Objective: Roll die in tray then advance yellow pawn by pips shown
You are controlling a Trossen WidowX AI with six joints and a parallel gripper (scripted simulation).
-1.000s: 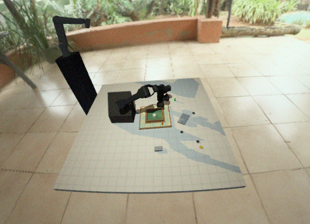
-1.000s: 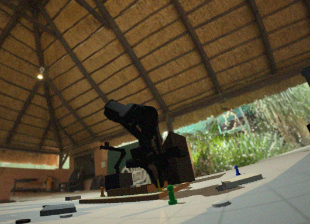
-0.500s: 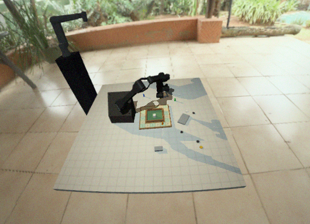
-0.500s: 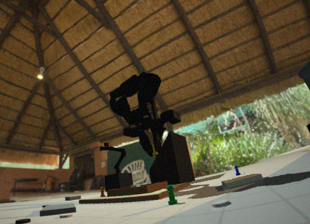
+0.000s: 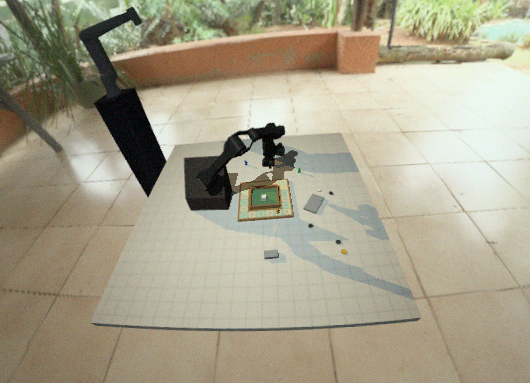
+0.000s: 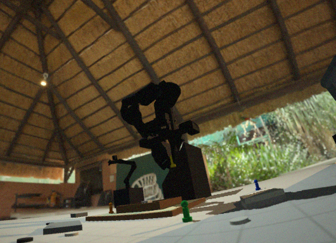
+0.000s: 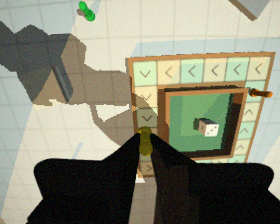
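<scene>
My gripper tip is 40 mm past the green tray, 120 mm to the left of it and 120 mm above it. The rest, counted from my gripper tip: die: 40 mm behind, 140 mm to the right, 100 mm below; yellow pawn: 10 mm above; green pawn: 170 mm ahead, 100 mm to the left, 110 mm below.
</scene>
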